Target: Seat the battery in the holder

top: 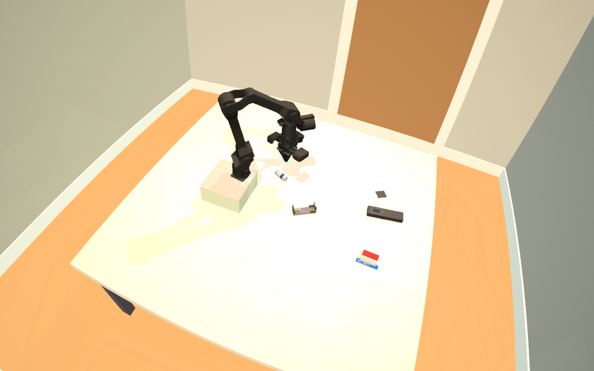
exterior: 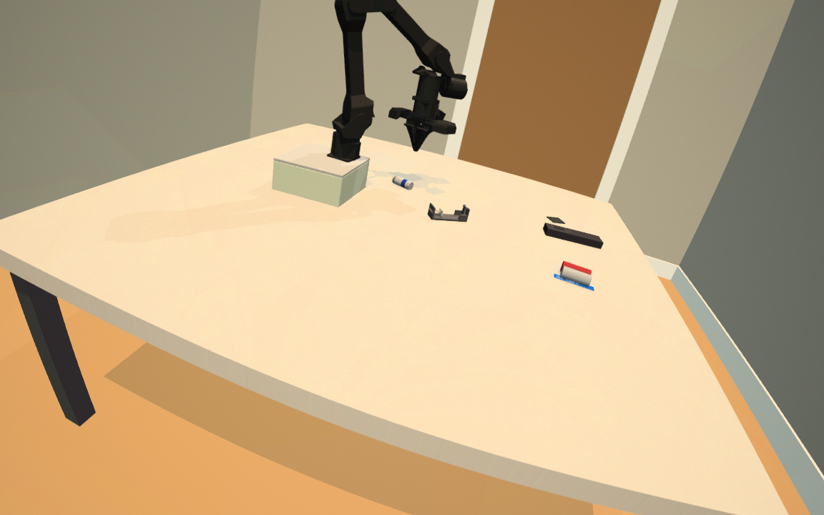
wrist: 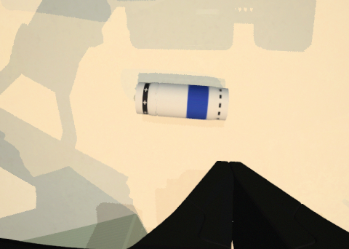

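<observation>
My gripper tip is now 2 cm past the battery, 1 cm to the right of it and 10 cm above it. From my gripper tip the other things lie so: black remote: 47 cm ahead, 4 cm to the left, 9 cm below.
</observation>
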